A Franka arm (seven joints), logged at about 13 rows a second.
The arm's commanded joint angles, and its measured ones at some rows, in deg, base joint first. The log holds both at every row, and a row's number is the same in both.
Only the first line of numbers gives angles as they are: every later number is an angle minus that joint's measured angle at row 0.
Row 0, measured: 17.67 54.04 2.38 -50.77 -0.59 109.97 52.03
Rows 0 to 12, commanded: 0.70 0.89 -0.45 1.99 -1.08 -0.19 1.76; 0.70 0.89 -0.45 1.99 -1.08 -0.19 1.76; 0.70 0.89 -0.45 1.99 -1.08 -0.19 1.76; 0.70 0.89 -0.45 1.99 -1.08 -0.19 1.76; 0.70 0.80 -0.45 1.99 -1.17 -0.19 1.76; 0.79 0.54 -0.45 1.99 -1.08 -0.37 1.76; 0.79 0.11 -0.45 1.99 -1.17 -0.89 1.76; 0.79 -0.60 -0.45 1.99 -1.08 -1.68 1.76; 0.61 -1.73 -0.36 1.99 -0.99 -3.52 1.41; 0.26 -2.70 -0.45 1.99 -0.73 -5.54 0.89; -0.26 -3.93 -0.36 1.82 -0.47 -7.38 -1.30; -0.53 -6.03 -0.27 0.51 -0.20 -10.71 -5.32; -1.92 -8.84 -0.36 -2.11 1.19 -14.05 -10.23
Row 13, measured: -0.41 -3.50 -0.16 2.10 0.00 -9.07 -3.66
